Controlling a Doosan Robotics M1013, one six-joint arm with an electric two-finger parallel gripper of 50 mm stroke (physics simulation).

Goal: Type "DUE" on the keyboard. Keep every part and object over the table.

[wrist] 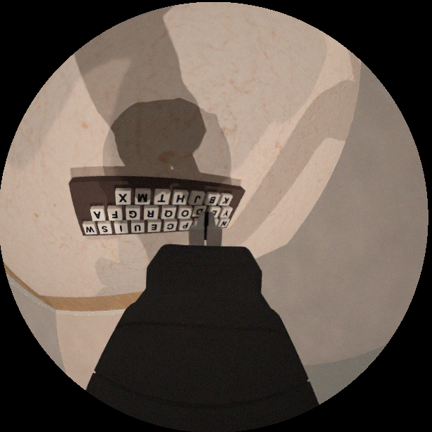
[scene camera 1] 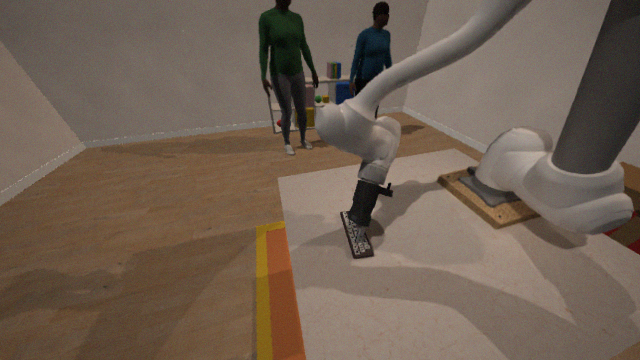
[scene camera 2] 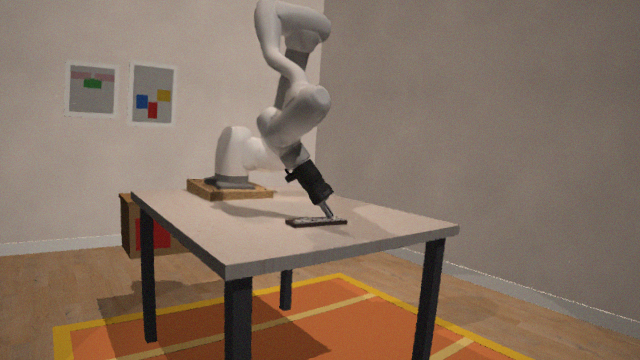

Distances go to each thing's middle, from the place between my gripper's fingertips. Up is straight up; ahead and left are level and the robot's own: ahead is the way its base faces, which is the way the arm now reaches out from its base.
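I look at the dark keyboard (wrist: 111, 204), and my gripper is 10 mm above it, 50 mm to the left of it and 10 mm past it.
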